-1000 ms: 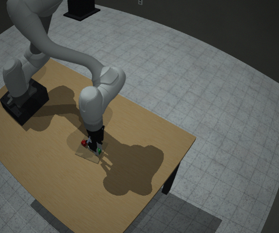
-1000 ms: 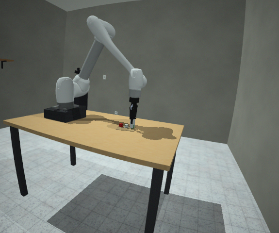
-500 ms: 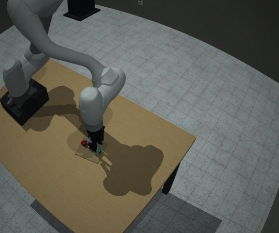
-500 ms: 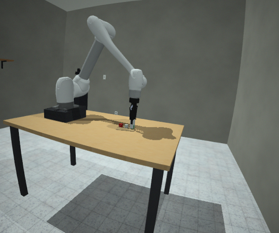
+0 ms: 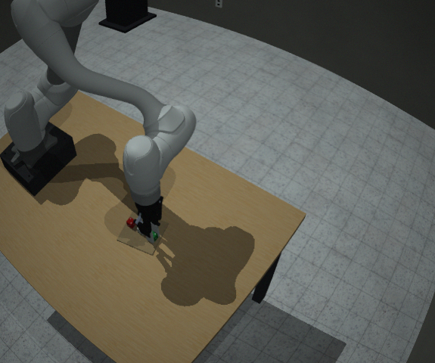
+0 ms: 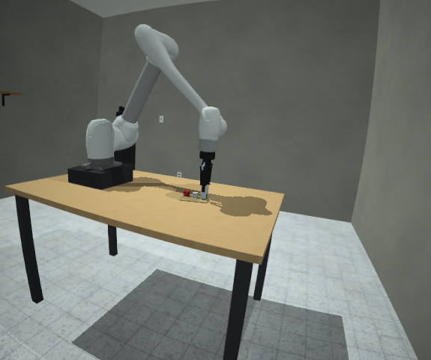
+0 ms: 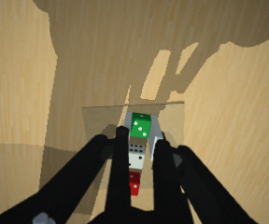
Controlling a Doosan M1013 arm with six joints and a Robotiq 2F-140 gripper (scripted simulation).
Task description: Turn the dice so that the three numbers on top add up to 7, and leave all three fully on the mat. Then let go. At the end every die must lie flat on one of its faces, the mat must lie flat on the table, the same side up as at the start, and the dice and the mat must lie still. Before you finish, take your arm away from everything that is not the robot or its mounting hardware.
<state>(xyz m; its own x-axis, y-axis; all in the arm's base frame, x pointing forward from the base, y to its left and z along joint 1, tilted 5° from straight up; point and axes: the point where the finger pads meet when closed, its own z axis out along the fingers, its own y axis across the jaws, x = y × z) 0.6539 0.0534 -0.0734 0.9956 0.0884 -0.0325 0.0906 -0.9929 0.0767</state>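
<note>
My hand is 3 cm above the green die. From my hand the other things lie so: red die 10 cm behind, 3 cm below, 1 cm to the right; white die 5 cm behind, 3 cm below; tan mat 5 cm behind, 4 cm below.
</note>
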